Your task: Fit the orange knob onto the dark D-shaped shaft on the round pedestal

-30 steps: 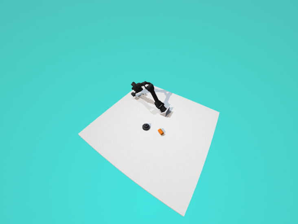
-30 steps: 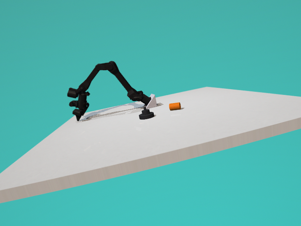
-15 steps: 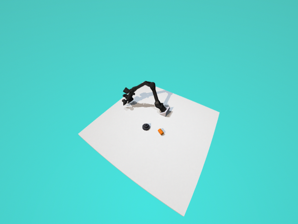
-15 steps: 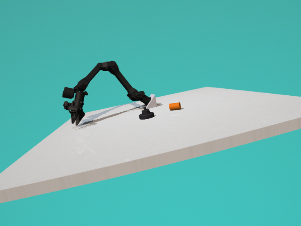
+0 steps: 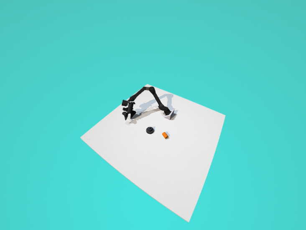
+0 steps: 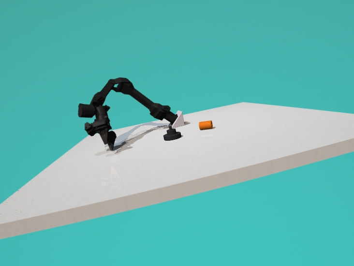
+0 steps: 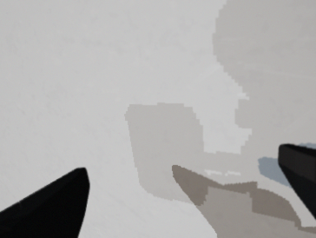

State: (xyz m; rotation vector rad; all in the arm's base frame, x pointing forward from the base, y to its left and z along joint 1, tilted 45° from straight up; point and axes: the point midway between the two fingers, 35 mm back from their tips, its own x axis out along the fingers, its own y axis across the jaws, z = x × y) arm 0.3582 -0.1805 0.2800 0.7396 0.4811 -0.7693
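The orange knob is 10 cm behind my gripper tip, 47 cm to the left of it and 1 cm below it. The rest, counted from my gripper tip: pedestal 6 cm behind, 29 cm to the left.
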